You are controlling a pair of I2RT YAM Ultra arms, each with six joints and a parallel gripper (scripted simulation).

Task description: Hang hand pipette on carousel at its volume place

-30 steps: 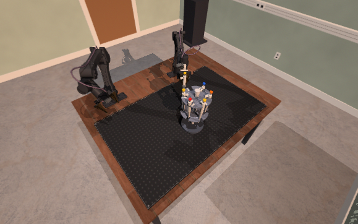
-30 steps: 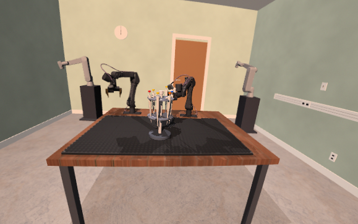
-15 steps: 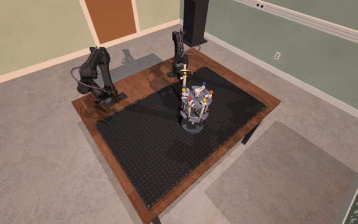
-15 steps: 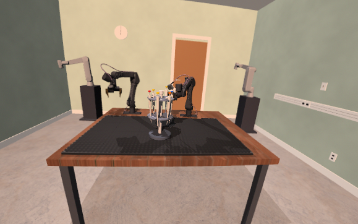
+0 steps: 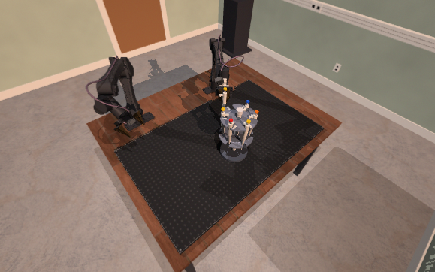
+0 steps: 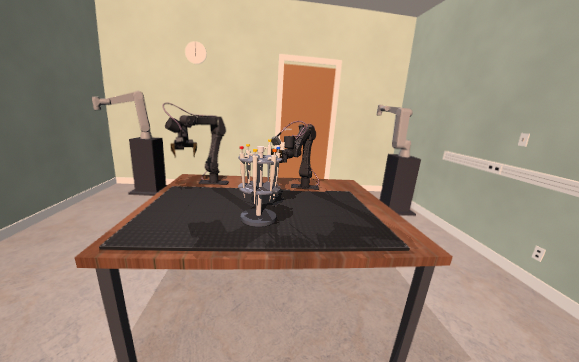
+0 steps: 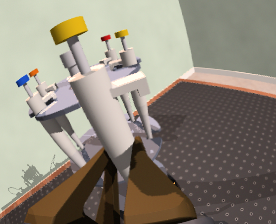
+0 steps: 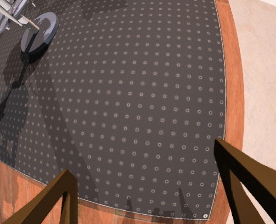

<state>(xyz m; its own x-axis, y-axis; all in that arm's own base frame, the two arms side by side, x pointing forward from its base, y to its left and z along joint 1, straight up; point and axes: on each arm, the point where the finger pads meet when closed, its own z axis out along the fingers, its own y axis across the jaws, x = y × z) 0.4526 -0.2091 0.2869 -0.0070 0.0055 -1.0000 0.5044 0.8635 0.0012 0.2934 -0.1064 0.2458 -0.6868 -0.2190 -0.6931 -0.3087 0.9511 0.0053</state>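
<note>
Right now my left hand is 1 cm past the pipette, 1 cm to the left of it and 2 cm above it.
</note>
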